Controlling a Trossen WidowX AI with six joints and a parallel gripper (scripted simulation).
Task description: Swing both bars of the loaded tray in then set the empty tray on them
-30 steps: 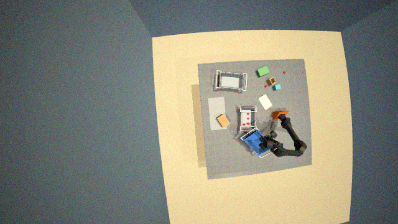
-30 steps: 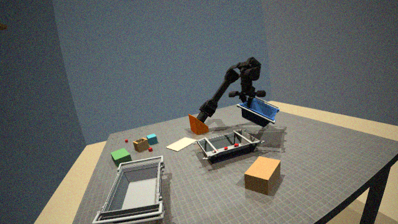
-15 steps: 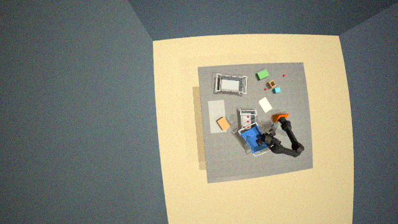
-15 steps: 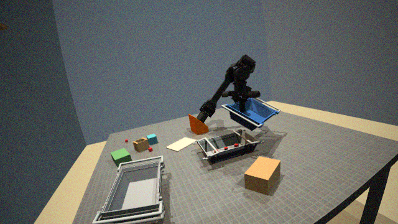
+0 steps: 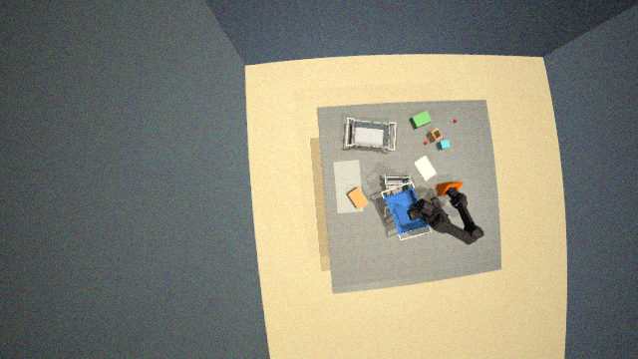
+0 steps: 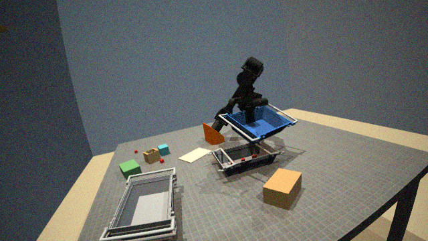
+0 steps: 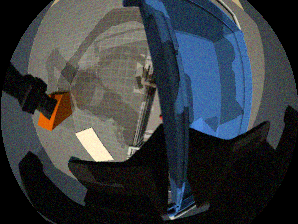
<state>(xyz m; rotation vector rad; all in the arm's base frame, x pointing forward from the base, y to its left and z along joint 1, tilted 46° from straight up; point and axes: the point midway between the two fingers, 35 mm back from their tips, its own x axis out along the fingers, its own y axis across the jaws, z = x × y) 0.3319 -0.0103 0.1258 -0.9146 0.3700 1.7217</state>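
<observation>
Now: the blue tray 7 cm ahead of my gripper tip, 3 cm to the left of it and 1 cm above it. Round my gripper tip: cream card (18 cm behind, 24 cm to the right, 17 cm below); then cyan cube (31 cm behind, 40 cm to the right, 15 cm below); then small brown box (25 cm behind, 46 cm to the right, 16 cm below).
</observation>
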